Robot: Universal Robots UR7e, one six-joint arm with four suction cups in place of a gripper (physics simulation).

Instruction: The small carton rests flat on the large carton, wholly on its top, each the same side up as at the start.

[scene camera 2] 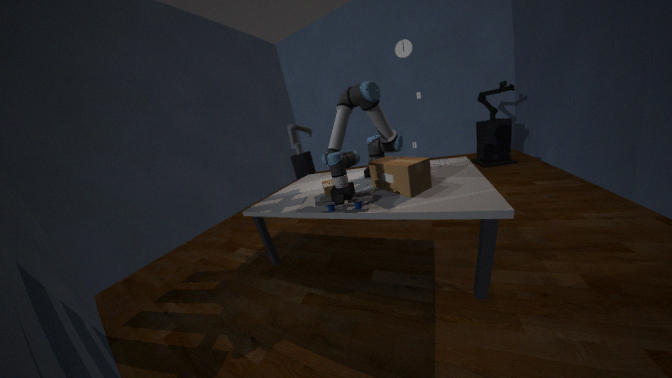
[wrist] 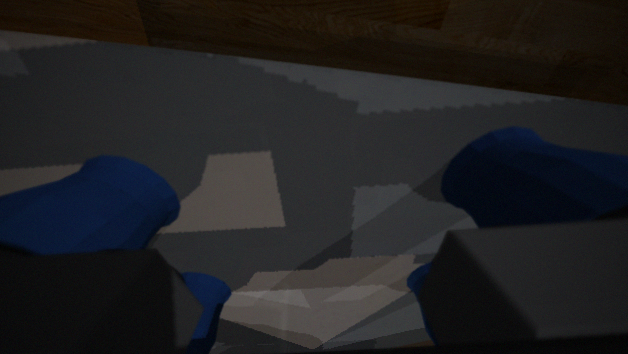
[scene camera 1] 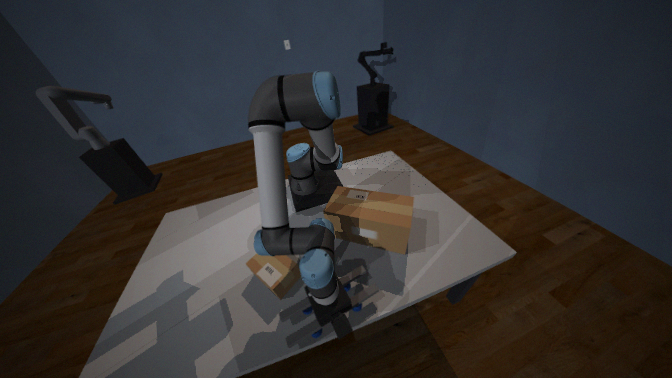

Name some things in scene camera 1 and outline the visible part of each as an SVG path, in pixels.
A small carton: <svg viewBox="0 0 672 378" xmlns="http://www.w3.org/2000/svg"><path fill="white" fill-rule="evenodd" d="M256 253L246 265L281 300L301 277L297 263L286 255L261 256Z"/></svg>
A large carton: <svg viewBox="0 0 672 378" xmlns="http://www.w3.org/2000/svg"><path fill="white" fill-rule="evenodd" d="M337 186L323 210L325 219L331 221L334 226L335 238L405 255L411 230L414 197Z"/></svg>
